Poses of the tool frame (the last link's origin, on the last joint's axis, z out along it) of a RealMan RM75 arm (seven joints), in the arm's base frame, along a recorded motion.
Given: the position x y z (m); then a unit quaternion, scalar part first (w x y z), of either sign.
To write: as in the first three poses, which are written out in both.
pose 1, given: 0.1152 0.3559 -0.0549 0.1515 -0.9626 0.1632 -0.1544
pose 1, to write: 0.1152 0.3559 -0.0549 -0.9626 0.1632 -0.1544 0.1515
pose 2, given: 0.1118 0.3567 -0.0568 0.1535 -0.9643 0.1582 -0.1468
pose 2, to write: 0.1118 0.3567 -0.0568 -0.9643 0.1582 -0.1468 0.1535
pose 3, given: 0.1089 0.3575 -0.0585 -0.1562 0.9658 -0.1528 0.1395
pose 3, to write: 0.1089 0.3575 -0.0585 -0.9658 0.1528 -0.1395 0.1562
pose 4, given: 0.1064 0.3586 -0.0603 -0.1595 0.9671 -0.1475 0.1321
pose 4, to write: 0.1064 0.3586 -0.0603 -0.9671 0.1475 -0.1321 0.1595
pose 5, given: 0.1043 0.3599 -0.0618 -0.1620 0.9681 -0.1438 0.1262
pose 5, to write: 0.1043 0.3599 -0.0618 -0.9681 0.1438 -0.1262 0.1620
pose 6, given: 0.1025 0.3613 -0.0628 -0.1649 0.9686 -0.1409 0.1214
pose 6, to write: 0.1025 0.3613 -0.0628 -0.9686 0.1409 -0.1214 0.1649
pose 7, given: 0.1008 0.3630 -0.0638 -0.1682 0.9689 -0.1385 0.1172
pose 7, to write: 0.1008 0.3630 -0.0638 -0.9689 0.1385 -0.1172 0.1682
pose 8, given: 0.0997 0.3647 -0.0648 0.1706 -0.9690 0.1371 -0.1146
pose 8, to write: 0.0997 0.3647 -0.0648 -0.9690 0.1371 -0.1146 0.1706
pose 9, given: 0.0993 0.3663 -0.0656 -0.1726 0.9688 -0.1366 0.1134
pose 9, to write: 0.0993 0.3663 -0.0656 -0.9688 0.1366 -0.1134 0.1726
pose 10, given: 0.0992 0.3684 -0.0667 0.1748 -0.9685 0.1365 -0.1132
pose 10, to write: 0.0992 0.3684 -0.0667 -0.9685 0.1365 -0.1132 0.1748
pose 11, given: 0.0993 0.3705 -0.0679 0.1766 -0.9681 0.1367 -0.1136
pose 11, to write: 0.0993 0.3705 -0.0679 -0.9681 0.1367 -0.1136 0.1766
